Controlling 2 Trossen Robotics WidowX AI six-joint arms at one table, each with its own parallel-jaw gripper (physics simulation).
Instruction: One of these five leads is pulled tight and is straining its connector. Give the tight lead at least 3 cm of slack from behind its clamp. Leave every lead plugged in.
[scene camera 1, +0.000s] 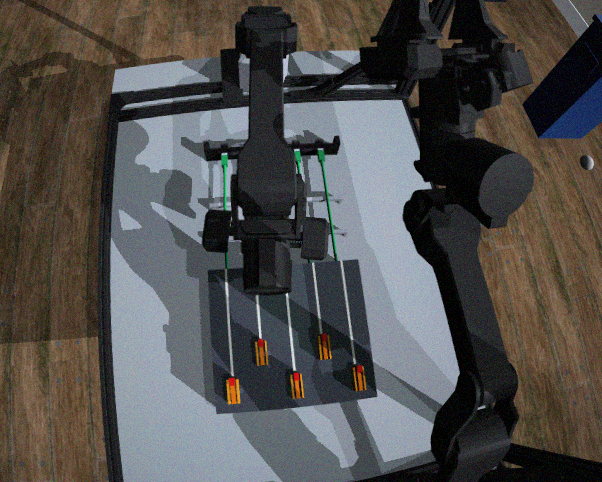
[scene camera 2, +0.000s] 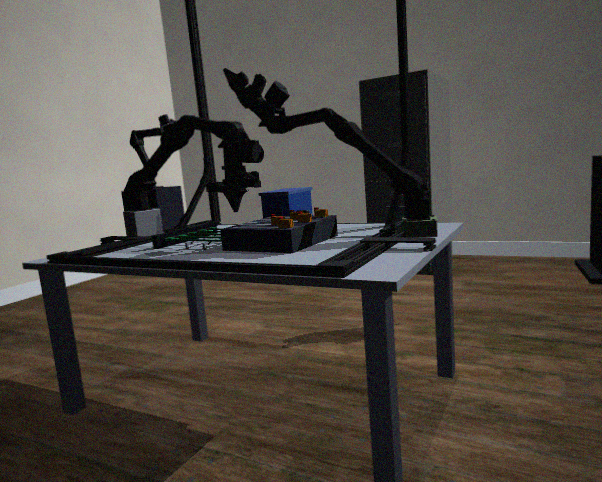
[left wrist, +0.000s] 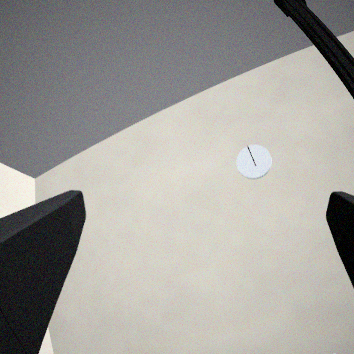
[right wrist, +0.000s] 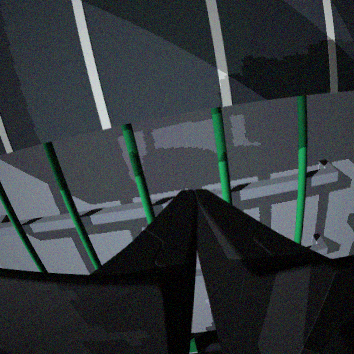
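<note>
Green leads run from green connectors in a black bar to a dark block. White lines continue across the block to orange clamps with red tops. The three connectors that show sit at the bar; the arm hides the others. I cannot tell which lead is tight. My right gripper is shut and empty, pointing down above the leads; its tips are hidden in scene camera 1. My left gripper is open and empty, raised high, far from the leads.
Low pale cross rails lie beneath the leads, with small pegs. A black frame edges the table. A blue box stands beyond the table's right side in scene camera 1. The left arm extends along the table's right side there.
</note>
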